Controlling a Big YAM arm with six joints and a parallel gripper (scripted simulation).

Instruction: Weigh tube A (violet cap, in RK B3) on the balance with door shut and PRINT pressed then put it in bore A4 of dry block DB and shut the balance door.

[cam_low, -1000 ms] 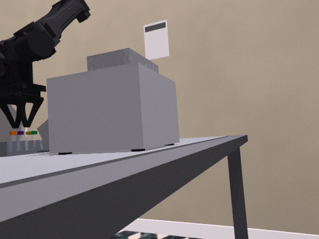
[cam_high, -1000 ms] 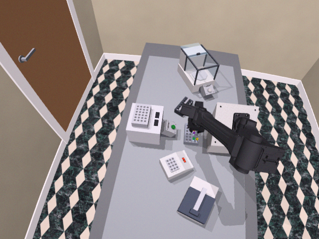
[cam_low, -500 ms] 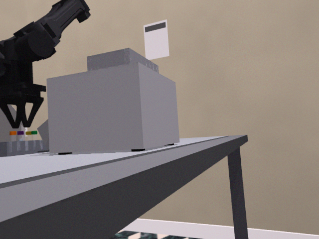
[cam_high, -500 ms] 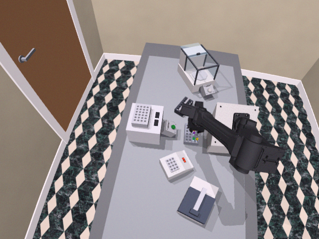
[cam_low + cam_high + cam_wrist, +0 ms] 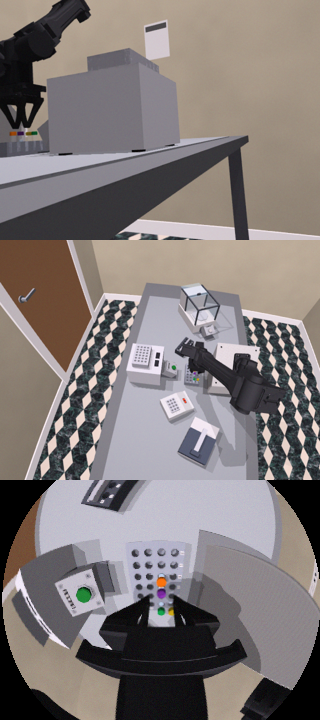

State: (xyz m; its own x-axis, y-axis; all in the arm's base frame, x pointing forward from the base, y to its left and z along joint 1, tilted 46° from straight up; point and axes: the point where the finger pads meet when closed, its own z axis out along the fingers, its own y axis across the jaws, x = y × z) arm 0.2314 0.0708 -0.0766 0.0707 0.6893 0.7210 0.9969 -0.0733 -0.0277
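The tube rack RK lies 50 mm below my hand, 10 mm to the right of it and 10 mm ahead of it. Also, from my hand: dry block DB (190 mm to the left, 100 mm ahead, 40 mm below); then black magnet block MG (210 mm to the right, 50 mm below, 50 mm ahead); then white PRINT key (320 mm to the right, 120 mm behind).
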